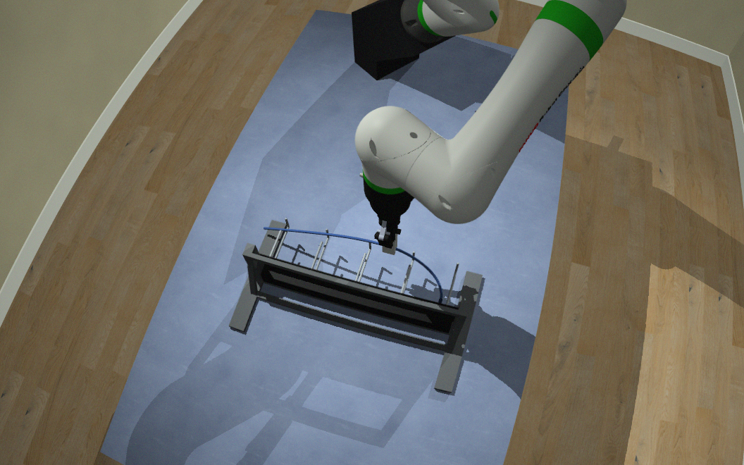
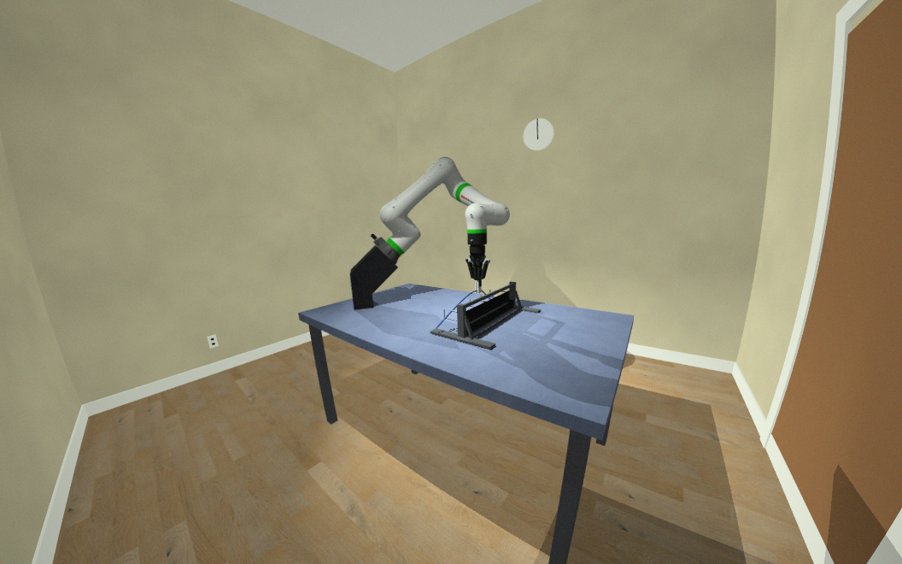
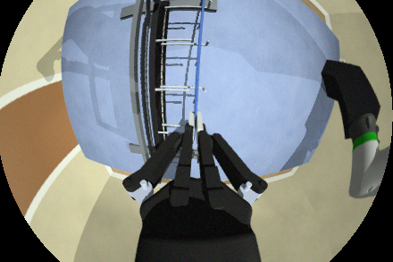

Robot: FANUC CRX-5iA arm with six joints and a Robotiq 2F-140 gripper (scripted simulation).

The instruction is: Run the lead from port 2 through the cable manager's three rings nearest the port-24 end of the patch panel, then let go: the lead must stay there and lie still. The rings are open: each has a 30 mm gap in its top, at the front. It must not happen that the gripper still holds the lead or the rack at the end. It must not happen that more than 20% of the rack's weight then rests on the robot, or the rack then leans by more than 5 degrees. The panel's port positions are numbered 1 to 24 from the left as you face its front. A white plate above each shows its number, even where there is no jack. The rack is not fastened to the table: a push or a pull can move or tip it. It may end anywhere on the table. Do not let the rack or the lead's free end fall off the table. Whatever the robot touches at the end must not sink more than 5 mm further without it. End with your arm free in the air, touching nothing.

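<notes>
My gripper is now 10 cm short of the rack, 4 cm to the left of it and 8 cm above it.
</notes>
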